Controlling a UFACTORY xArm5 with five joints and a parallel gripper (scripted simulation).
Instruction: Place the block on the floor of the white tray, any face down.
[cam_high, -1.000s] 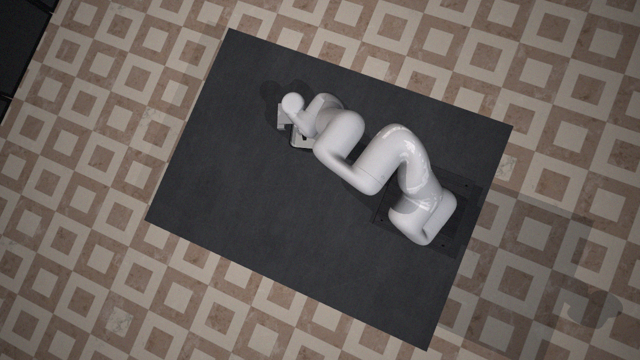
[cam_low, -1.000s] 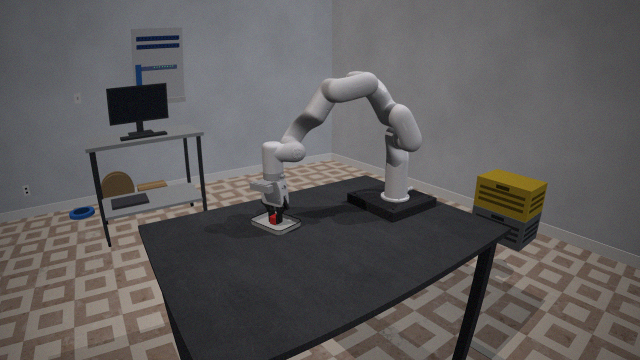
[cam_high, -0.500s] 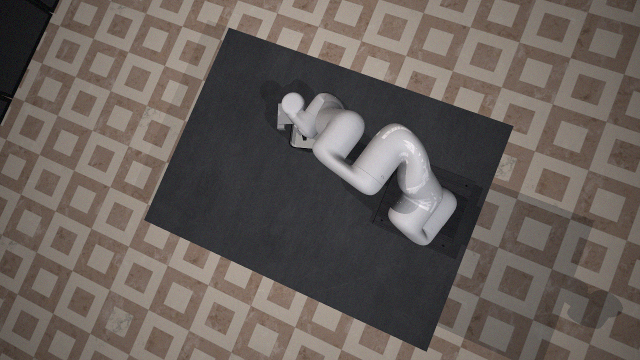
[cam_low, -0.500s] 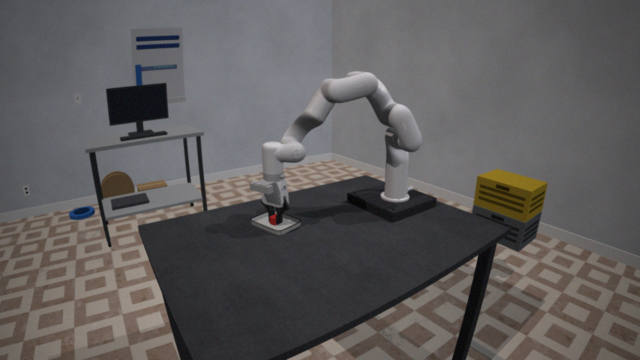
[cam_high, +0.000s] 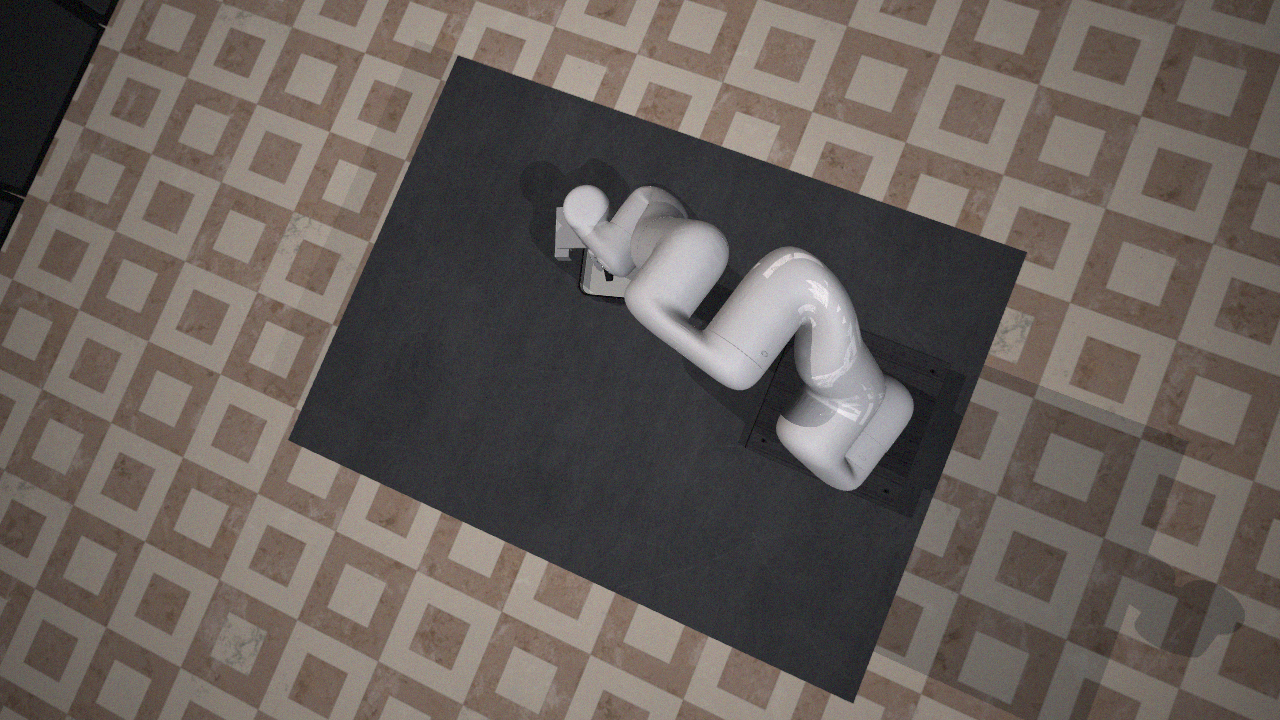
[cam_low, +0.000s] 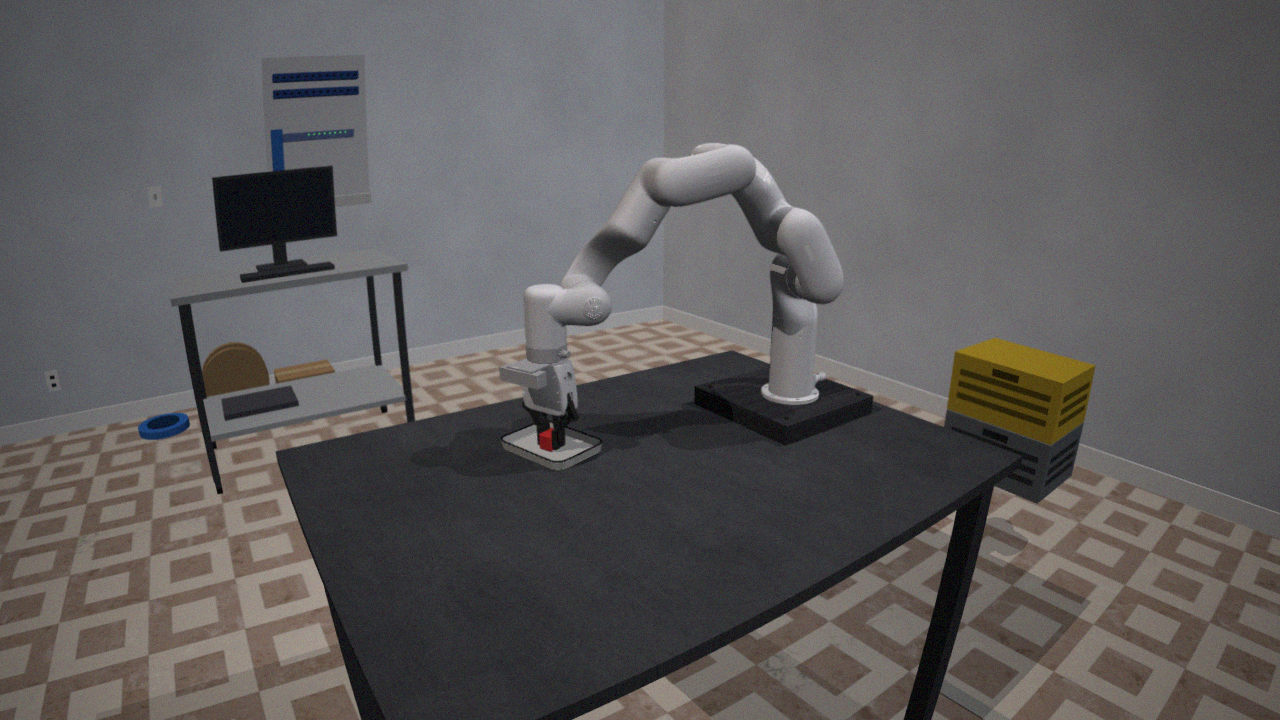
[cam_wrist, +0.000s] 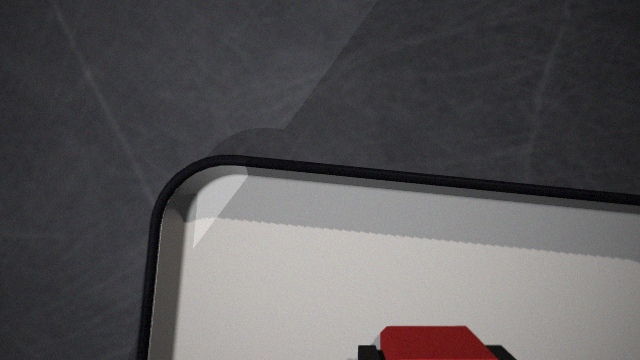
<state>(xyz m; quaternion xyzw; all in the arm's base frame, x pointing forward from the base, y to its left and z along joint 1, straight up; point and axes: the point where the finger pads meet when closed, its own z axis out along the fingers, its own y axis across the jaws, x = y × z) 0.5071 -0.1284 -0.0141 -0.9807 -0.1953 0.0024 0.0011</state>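
Now: hand 1 cm above the small red block. The rest, counted from my hand: white tray 1 cm below.
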